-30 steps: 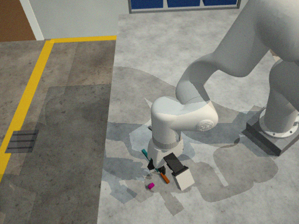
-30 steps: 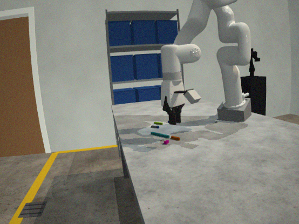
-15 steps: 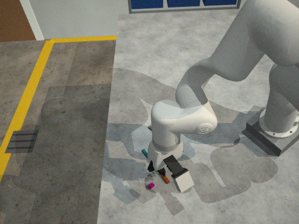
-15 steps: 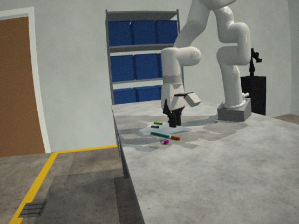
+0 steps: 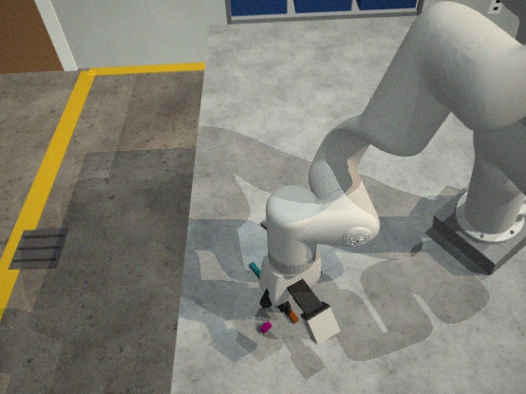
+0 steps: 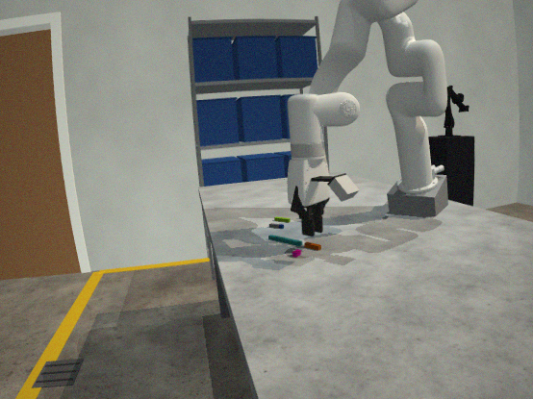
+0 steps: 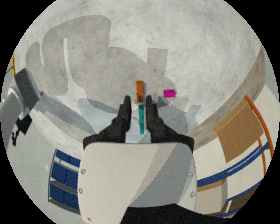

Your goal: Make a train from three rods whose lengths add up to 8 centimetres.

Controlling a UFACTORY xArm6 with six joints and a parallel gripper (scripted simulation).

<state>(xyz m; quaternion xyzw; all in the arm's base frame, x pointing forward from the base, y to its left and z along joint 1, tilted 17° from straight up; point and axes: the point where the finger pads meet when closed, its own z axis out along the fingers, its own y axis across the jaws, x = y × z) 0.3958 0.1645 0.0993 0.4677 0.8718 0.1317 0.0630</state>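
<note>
Now: the orange rod 50 mm below my hand. From my hand the other things lie so: turquoise rod 50 mm ahead, 70 mm to the right, 50 mm below; then magenta rod 50 mm ahead, 30 mm to the left, 50 mm below; then grey rod 50 mm ahead, 200 mm to the right, 50 mm below.
</note>
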